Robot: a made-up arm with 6 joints.
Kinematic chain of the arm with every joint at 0, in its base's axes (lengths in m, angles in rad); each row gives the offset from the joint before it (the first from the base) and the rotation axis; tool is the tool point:
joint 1: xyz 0 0 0.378 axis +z
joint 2: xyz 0 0 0 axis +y
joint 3: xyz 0 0 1.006 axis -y
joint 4: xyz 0 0 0 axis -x
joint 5: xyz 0.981 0 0 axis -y
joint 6: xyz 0 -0.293 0 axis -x
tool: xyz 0 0 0
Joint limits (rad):
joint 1: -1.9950..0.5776
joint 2: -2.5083..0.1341
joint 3: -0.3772..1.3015
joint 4: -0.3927..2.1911
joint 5: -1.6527..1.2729
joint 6: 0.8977..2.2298
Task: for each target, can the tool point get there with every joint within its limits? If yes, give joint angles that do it. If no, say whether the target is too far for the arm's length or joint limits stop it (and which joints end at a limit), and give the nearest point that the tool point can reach.
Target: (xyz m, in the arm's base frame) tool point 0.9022 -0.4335 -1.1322
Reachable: no: joint limits stop it (at a limit: joint 1, joint 2, joint 3, joint 4) | nearest point 0.6564 1.0396 -1.2279 | short by 1.497 m
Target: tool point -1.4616 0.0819 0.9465
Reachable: yes | joints -0.0431 -1.8937 -0.0913 1.6351 0.8863 2.0032
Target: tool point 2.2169 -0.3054 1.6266
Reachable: no: too far | nearest point 1.1403 -0.1571 1.4966 | short by 1.095 m
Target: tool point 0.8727 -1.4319 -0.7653
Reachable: no: joint limits stop it (at a limit: joint 2, joint 3, joint 4) | nearest point 0.5067 -0.8313 0.7972 | short by 1.713 m
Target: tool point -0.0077 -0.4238 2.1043
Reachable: yes | joints -1.2719 -0.2745 0.3079 1.1028 -0.3087 1.6563
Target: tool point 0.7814 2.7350 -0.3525
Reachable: no: too far | nearest point 0.5401 1.8904 -0.1269 | short by 0.907 m
